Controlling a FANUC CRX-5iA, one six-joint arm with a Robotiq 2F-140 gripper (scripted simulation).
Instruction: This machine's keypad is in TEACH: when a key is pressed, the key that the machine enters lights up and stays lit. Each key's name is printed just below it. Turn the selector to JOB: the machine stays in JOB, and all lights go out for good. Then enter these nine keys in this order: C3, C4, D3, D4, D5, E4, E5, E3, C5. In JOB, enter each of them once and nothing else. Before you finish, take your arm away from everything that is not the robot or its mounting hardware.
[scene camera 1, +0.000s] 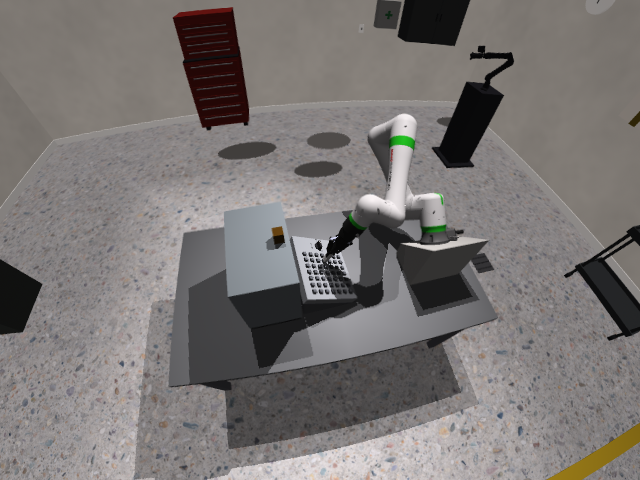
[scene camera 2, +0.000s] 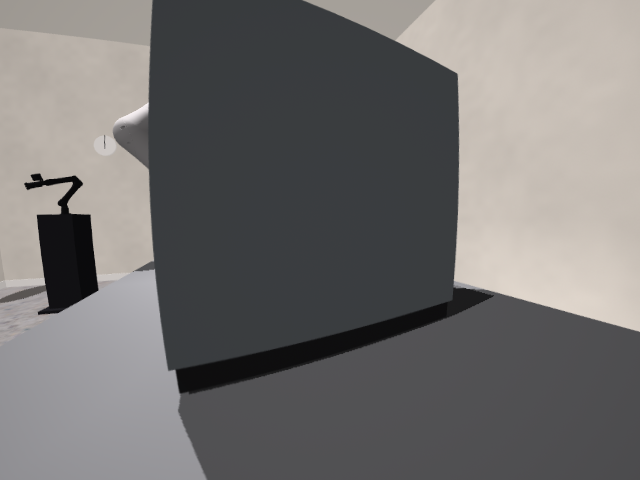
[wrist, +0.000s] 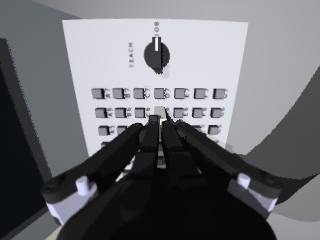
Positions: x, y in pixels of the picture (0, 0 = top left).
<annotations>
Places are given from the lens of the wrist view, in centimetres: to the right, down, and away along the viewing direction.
my gripper (wrist: 159, 113): 0, -1, 22
grey machine box (wrist: 49, 140): -20, 4, 22
white keypad panel (wrist: 103, 53): -9, -10, 19
The marked spots on the white keypad panel and the grey machine box are 18 cm apart.
</annotations>
